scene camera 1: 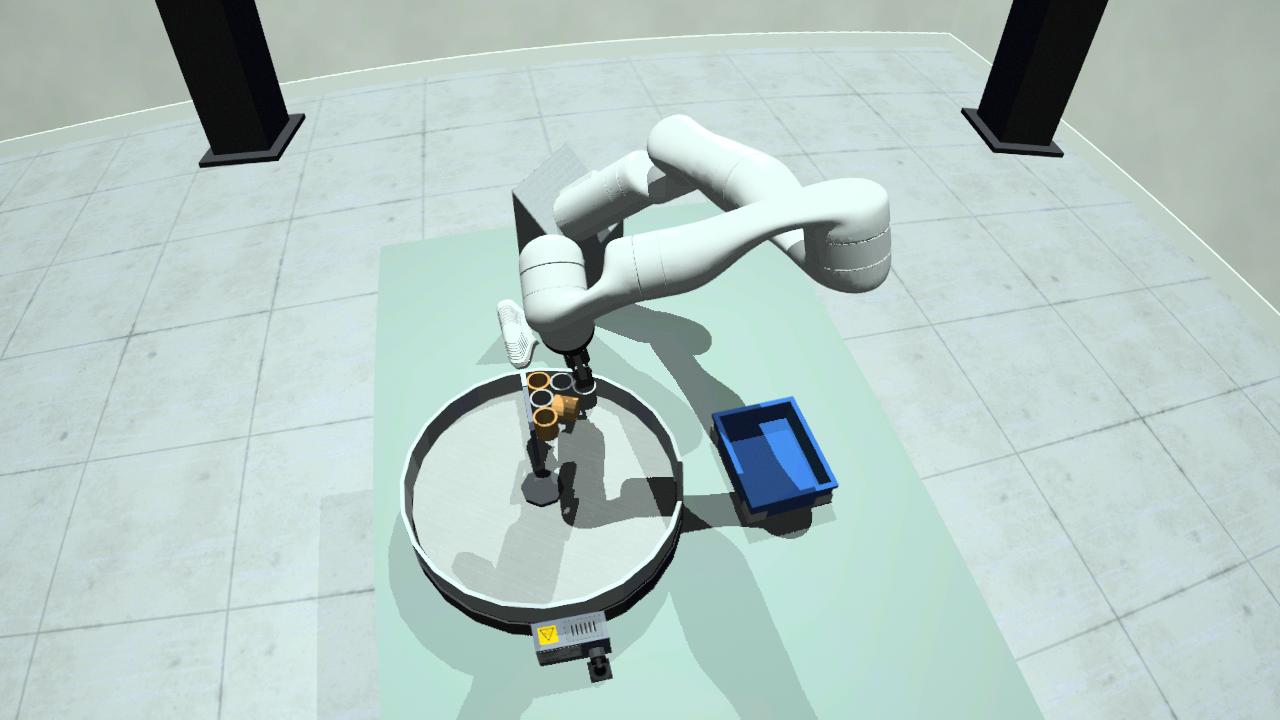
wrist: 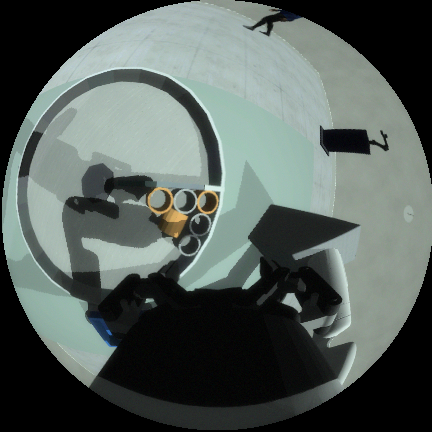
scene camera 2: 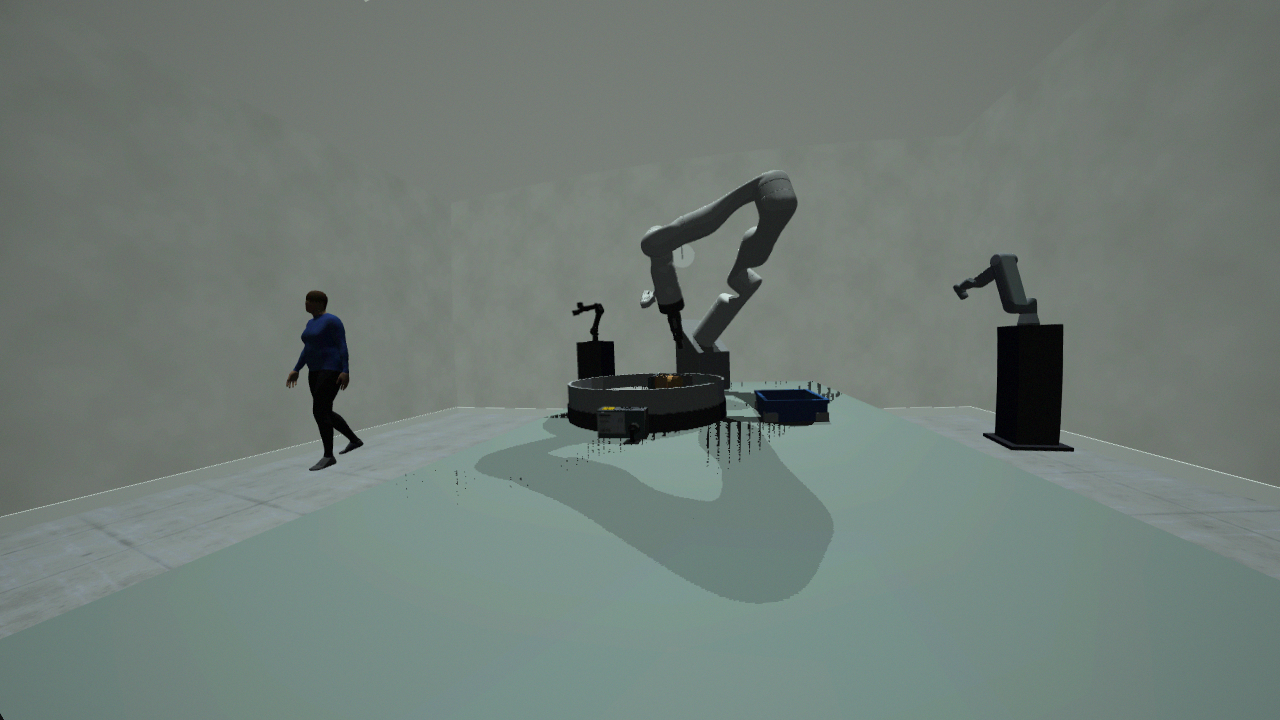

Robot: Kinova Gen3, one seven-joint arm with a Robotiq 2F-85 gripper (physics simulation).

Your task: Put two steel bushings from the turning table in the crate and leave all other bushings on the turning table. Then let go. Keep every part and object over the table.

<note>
In view: the gripper (scene camera 1: 572,345) and a blue crate (scene camera 1: 776,465).
The gripper shows as well in the wrist view (wrist: 218,267).
</note>
